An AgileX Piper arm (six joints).
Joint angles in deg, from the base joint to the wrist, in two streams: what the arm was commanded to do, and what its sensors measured. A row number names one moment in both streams.
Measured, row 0:
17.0 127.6 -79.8 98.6 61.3 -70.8
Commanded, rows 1 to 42:
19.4 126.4 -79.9 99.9 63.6 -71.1
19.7 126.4 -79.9 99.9 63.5 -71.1
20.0 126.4 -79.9 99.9 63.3 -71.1
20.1 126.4 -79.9 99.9 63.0 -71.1
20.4 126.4 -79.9 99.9 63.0 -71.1
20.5 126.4 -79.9 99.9 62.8 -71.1
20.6 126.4 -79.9 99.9 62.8 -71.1
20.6 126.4 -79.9 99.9 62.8 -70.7
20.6 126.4 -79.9 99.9 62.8 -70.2
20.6 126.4 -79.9 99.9 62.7 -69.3
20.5 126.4 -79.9 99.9 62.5 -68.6
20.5 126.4 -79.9 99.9 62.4 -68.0
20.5 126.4 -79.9 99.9 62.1 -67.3
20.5 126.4 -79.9 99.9 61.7 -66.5
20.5 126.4 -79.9 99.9 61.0 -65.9
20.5 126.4 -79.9 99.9 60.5 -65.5
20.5 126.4 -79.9 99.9 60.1 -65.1
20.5 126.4 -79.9 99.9 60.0 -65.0
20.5 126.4 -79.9 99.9 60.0 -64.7
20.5 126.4 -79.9 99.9 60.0 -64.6
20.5 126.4 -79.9 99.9 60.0 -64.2
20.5 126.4 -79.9 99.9 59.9 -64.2
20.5 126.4 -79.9 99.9 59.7 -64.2
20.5 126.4 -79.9 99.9 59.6 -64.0
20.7 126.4 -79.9 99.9 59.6 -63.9
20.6 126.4 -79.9 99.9 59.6 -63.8
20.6 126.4 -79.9 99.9 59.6 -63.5
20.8 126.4 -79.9 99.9 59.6 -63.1
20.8 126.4 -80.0 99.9 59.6 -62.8
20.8 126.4 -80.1 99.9 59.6 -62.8
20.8 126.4 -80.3 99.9 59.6 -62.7
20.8 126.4 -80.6 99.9 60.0 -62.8
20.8 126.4 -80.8 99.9 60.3 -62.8
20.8 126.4 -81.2 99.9 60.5 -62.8
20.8 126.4 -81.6 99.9 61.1 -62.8
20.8 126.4 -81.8 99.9 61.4 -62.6
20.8 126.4 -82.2 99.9 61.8 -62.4
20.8 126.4 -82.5 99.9 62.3 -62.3
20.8 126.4 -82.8 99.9 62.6 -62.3
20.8 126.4 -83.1 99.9 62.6 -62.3
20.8 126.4 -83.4 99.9 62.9 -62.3
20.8 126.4 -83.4 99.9 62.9 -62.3
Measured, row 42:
19.3 127.5 -82.0 98.9 55.1 -62.5
